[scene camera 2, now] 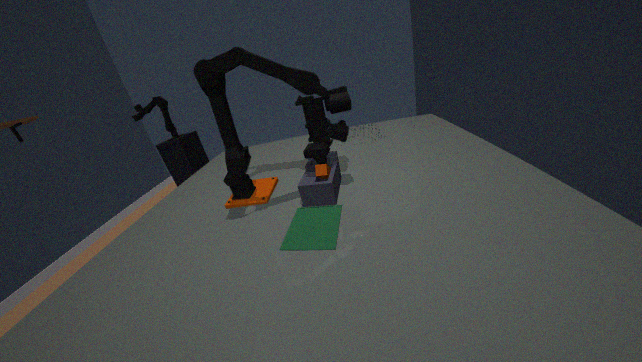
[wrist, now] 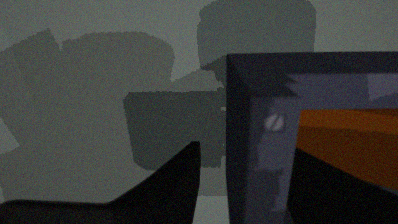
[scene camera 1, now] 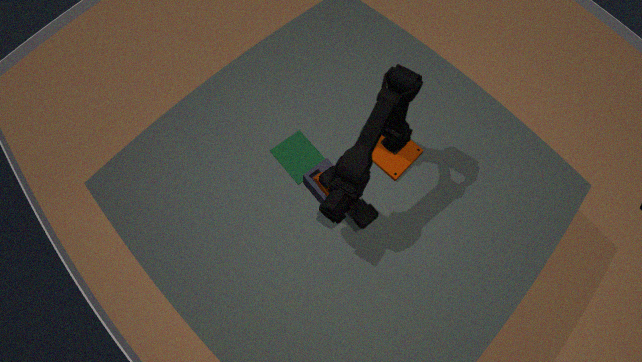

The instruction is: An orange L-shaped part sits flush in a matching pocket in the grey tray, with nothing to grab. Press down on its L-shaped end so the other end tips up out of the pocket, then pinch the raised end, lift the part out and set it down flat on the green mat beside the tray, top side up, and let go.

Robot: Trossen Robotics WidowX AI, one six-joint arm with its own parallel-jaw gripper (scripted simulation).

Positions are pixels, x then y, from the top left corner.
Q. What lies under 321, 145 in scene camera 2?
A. The gripper.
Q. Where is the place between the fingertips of the gripper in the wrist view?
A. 236, 149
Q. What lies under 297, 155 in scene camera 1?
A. A green mat.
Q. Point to a green mat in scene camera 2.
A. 312, 228
